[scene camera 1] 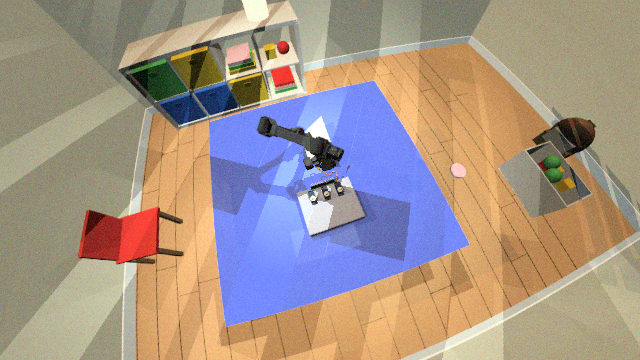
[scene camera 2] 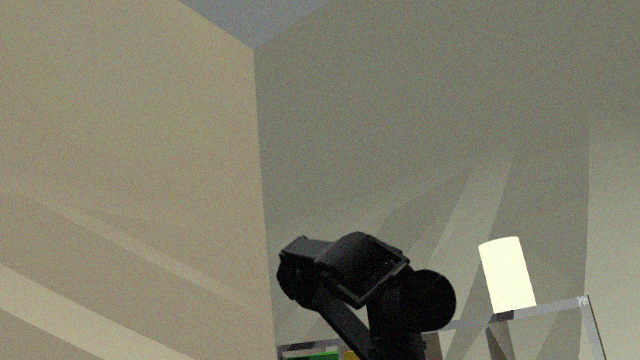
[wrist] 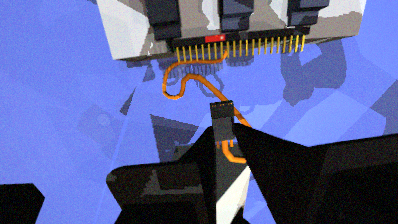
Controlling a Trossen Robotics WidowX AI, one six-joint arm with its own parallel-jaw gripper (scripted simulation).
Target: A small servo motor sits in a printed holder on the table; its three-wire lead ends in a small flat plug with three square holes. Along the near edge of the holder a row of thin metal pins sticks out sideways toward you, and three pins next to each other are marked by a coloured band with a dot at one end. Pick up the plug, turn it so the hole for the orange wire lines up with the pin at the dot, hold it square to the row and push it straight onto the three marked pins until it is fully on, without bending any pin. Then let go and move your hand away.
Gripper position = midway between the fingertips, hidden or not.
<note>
I see my gripper [wrist: 223, 129] and a holder [scene camera 1: 339, 211].
</note>
